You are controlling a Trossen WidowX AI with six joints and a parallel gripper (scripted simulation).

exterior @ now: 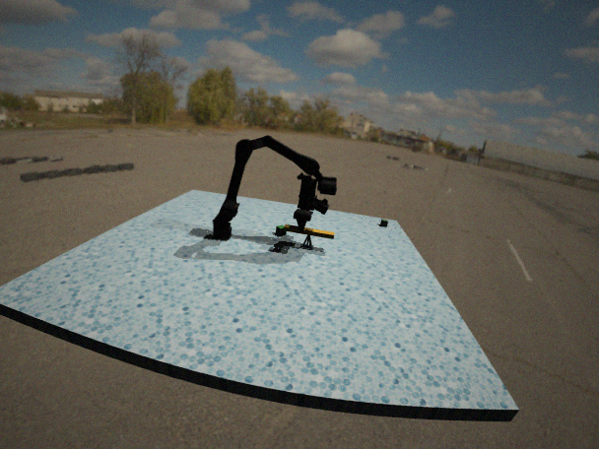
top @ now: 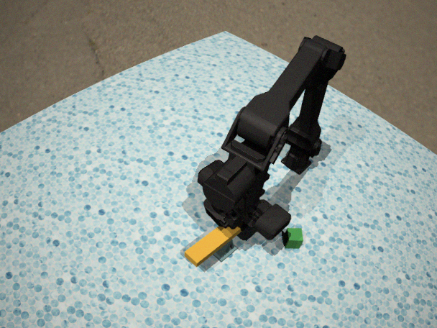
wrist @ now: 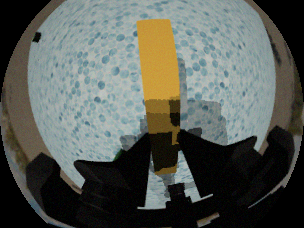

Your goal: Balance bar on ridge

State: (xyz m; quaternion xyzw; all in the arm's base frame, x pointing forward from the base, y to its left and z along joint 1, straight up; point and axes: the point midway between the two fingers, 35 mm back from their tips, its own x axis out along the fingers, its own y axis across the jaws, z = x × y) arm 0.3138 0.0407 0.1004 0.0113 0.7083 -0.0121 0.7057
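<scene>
My gripper tip is 30 mm short of the yellow bar.
</scene>
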